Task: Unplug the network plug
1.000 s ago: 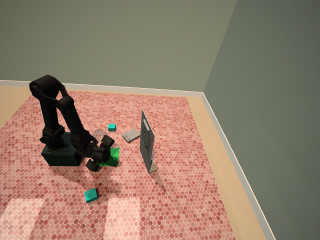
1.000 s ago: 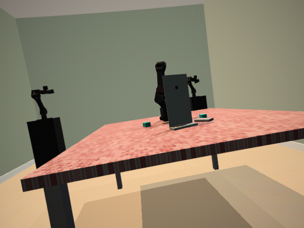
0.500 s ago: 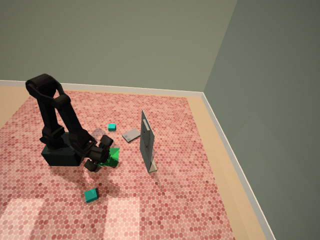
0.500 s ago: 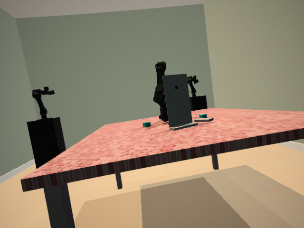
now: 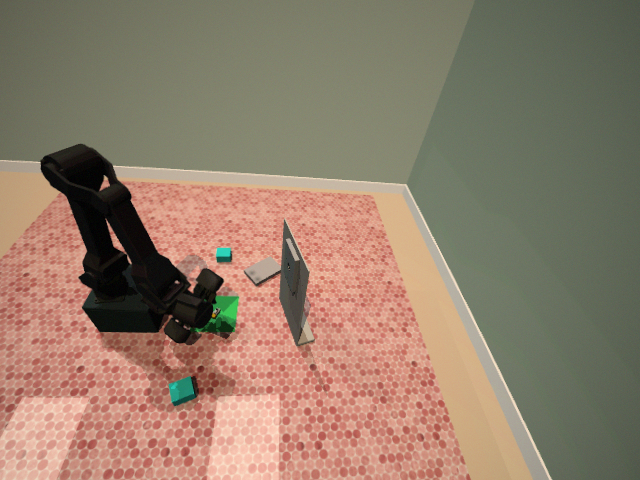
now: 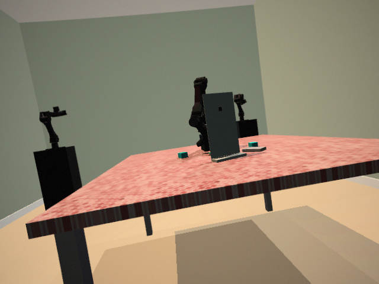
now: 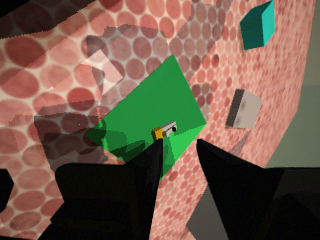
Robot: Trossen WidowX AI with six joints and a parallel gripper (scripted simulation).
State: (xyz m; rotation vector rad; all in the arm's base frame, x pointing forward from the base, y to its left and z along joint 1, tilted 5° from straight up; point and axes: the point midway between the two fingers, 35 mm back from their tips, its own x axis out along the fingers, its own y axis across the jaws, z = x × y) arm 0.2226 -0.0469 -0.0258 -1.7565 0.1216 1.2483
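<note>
My gripper tip is 30 mm above the network plug, 10 mm to the right of it and 10 mm short of it. The rest, counted from my gripper tip: grey plate (160 mm ahead, 140 mm to the left, 30 mm below); then green marked square (40 mm below, 10 mm to the left, 10 mm ahead); then grey upright panel (210 mm ahead, 110 mm above, 50 mm to the right).
</note>
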